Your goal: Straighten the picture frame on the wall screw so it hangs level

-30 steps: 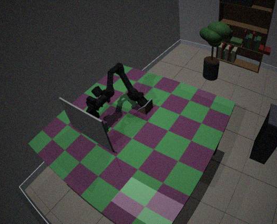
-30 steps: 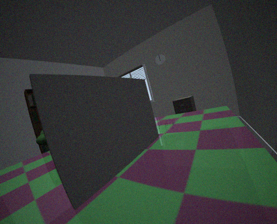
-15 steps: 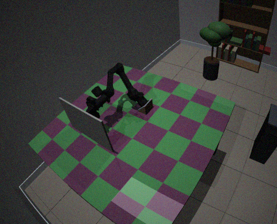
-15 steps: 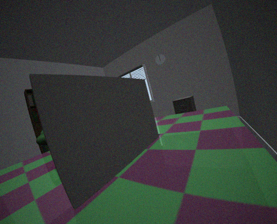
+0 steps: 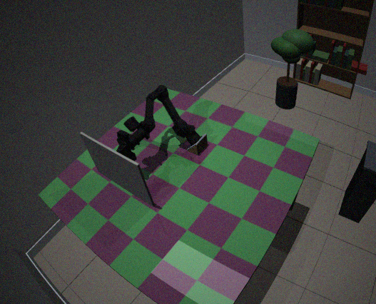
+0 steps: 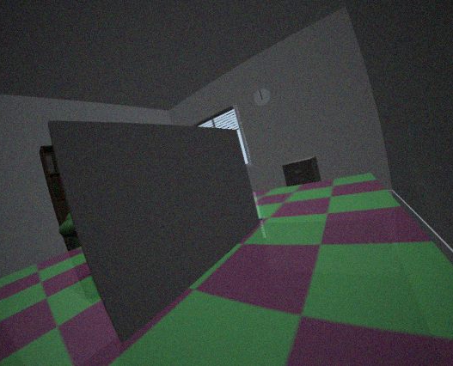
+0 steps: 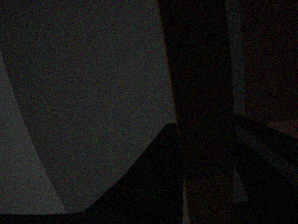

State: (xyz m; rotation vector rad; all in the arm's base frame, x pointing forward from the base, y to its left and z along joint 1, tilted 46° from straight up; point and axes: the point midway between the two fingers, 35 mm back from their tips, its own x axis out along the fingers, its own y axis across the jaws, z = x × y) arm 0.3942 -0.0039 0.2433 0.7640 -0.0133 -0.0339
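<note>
The picture frame lies 5 cm below my gripper tip and 1 cm ahead of it. Also, from my gripper tip: grey wall panel 7 cm below, 2 cm ahead, 1 cm to the right.
</note>
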